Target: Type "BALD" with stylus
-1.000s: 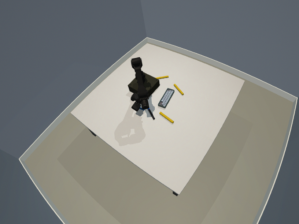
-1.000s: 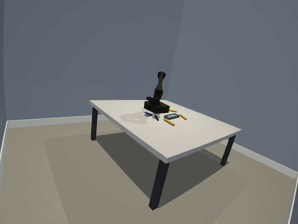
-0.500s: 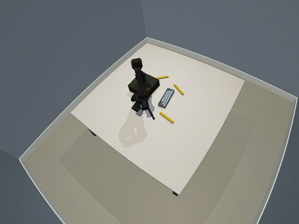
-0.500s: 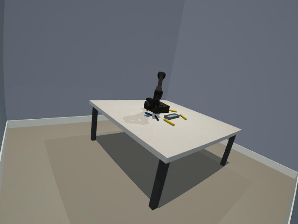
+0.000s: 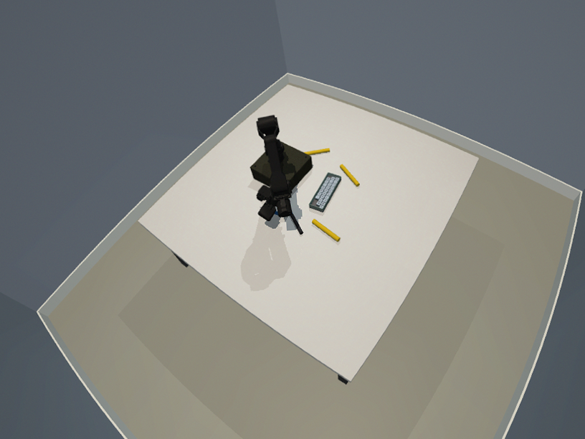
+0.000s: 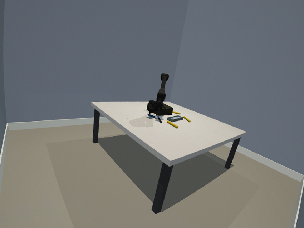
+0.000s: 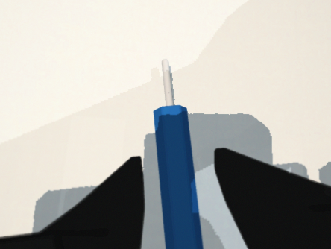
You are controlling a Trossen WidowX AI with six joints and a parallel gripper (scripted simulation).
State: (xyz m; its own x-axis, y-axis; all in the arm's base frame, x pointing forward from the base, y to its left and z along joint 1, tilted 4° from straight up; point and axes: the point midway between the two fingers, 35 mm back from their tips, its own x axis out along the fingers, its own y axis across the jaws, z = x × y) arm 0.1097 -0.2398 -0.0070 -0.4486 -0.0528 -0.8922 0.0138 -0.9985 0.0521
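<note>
My gripper tip is 20 mm past the blue stylus and 20 mm above it. The rest, counted from my gripper tip: grey stylus tip: 50 mm behind, 20 mm below; then yellow stick: 280 mm ahead, 20 mm below, 10 mm to the left.
</note>
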